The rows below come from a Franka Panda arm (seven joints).
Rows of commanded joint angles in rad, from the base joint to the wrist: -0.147 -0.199 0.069 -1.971 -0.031 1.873 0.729; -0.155 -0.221 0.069 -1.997 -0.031 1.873 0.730; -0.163 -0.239 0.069 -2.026 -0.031 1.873 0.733; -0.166 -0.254 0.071 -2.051 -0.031 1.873 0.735; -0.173 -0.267 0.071 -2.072 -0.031 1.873 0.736; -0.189 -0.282 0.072 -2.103 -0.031 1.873 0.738; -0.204 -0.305 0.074 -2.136 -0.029 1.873 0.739; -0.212 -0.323 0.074 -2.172 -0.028 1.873 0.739; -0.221 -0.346 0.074 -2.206 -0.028 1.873 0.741; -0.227 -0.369 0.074 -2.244 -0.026 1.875 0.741
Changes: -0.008 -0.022 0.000 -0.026 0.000 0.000 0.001; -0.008 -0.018 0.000 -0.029 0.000 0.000 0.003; -0.003 -0.015 0.002 -0.025 0.000 0.000 0.002; -0.007 -0.013 0.000 -0.021 0.000 0.000 0.001; -0.016 -0.015 0.001 -0.031 0.000 0.000 0.002; -0.015 -0.023 0.002 -0.033 0.002 0.000 0.001; -0.008 -0.018 0.000 -0.036 0.001 0.000 0.000; -0.009 -0.023 0.000 -0.034 0.000 0.000 0.002; -0.006 -0.023 0.000 -0.038 0.002 0.002 0.000
